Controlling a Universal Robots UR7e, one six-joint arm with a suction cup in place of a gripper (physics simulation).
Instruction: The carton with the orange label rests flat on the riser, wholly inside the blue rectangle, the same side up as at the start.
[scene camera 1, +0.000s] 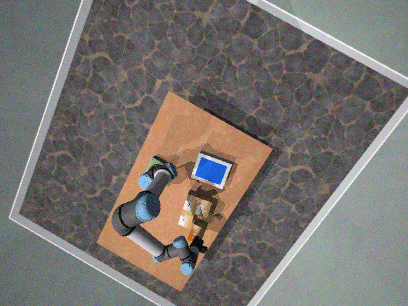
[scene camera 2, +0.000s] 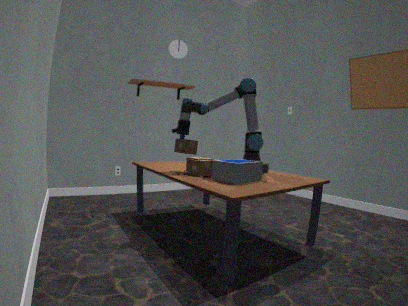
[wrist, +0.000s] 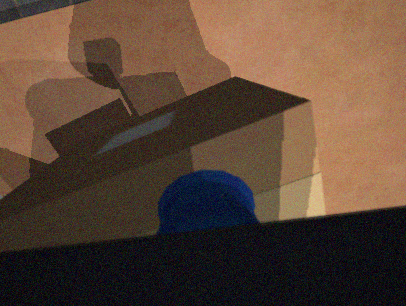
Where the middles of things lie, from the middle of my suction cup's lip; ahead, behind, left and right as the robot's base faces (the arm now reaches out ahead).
My suction cup is now 20 cm past the grey riser with blue rectangle (scene camera 2: 235, 171), 44 cm to the right of it and 19 cm above it.
